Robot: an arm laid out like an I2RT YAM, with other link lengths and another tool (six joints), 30 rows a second.
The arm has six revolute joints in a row. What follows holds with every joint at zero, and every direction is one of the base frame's.
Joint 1 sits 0.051 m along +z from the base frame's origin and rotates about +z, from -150 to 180 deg.
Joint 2 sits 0.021 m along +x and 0.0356 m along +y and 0.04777 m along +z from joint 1 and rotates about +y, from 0 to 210 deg.
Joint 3 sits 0.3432 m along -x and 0.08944 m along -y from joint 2 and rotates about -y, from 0 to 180 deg.
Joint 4 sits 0.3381 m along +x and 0.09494 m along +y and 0.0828 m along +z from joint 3 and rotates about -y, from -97 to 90 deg.
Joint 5 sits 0.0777 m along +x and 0.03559 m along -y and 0.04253 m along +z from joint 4 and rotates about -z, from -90 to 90 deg.
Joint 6 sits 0.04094 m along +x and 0.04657 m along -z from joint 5 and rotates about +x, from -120 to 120 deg.
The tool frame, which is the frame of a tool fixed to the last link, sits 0.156 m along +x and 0.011 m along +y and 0.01 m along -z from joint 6; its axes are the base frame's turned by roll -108.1, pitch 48.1 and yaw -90 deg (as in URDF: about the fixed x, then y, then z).
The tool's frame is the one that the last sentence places.
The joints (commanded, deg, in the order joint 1, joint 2, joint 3, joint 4, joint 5, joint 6), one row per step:
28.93 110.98 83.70 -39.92 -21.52 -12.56
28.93 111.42 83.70 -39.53 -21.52 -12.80
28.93 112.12 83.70 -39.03 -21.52 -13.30
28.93 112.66 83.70 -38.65 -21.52 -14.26
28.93 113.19 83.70 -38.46 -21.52 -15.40
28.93 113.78 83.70 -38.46 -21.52 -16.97
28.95 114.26 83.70 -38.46 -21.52 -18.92
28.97 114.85 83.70 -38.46 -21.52 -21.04
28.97 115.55 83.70 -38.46 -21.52 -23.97
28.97 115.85 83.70 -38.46 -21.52 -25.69
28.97 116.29 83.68 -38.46 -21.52 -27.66
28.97 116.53 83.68 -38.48 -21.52 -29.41
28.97 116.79 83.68 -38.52 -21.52 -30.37
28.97 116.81 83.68 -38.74 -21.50 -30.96
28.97 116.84 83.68 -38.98 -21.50 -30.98
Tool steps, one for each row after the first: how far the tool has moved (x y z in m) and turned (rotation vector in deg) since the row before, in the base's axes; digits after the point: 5 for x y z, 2 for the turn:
0.00141 0.00072 -0.00365 -0.06 -0.08 0.21
0.00174 0.00085 -0.00603 -0.16 -0.07 0.43
0.00129 0.00049 -0.00476 -0.21 -0.33 0.83
0.00055 0.00004 -0.00497 -0.31 -0.26 0.98
-0.00022 -0.00049 -0.00588 -0.48 -0.25 1.36
-0.00032 -0.00041 -0.00486 -0.46 -0.52 1.71
-0.00040 -0.00051 -0.00593 -0.52 -0.50 1.87
-0.00036 -0.00093 -0.00707 -0.64 -0.78 2.56
-0.00014 -0.00051 -0.00308 -0.31 -0.55 1.51
-0.00036 -0.00070 -0.00458 -0.40 -0.52 1.73
-0.00017 -0.00055 -0.00252 -0.27 -0.59 1.54
-0.00032 -0.00043 -0.00264 -0.22 -0.18 0.85
-0.00078 -0.00066 -0.00053 -0.18 -0.07 0.52
-0.00095 -0.00053 -0.00055 -0.13 0.23 0.02

